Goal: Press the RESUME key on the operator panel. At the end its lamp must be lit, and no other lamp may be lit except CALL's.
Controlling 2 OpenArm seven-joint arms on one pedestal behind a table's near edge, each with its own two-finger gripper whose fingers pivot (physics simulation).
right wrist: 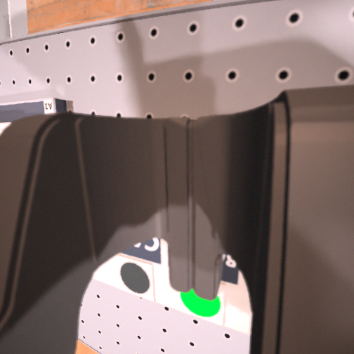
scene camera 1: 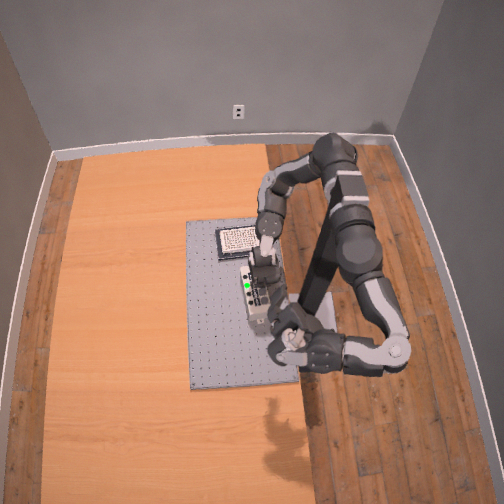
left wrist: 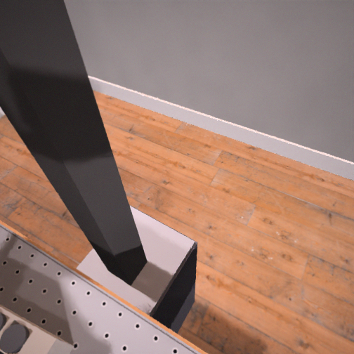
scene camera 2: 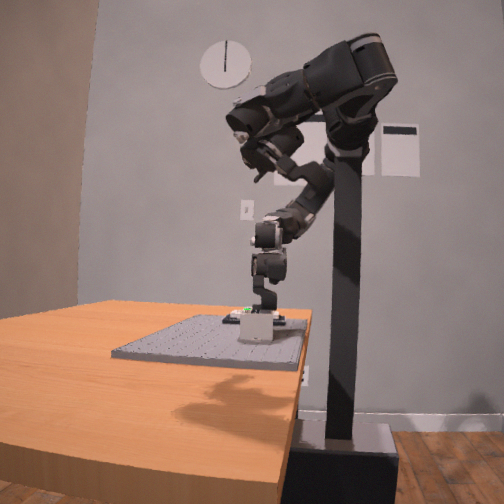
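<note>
The operator panel (scene camera 1: 258, 312) (scene camera 2: 256, 327) is a pale box on a perforated board. Its lamps form a row at the left in scene camera 1. One lamp (scene camera 1: 247, 285) (scene camera 2: 247, 310) (right wrist: 201, 304), second from the top there, is lit green; the lamp (right wrist: 135, 277) beside it is dark, as are the lower two. Labels are partly hidden, so I cannot read which lamp is lit. My right gripper (scene camera 2: 266, 307) (right wrist: 194, 294) is shut and empty, pointing down at the panel's top; its fingers hide the key beneath, and contact is unclear. My left gripper (scene camera 2: 289, 178) is raised high, fingers spread wide, holding nothing.
The perforated grey board (scene camera 1: 215, 350) (scene camera 2: 200, 345) lies at the table's near edge. A dark-framed plate with fine print (scene camera 1: 239, 240) lies beyond the panel in scene camera 1, close to the right arm. The pedestal column (scene camera 2: 345, 300) (left wrist: 95, 165) stands behind the table edge.
</note>
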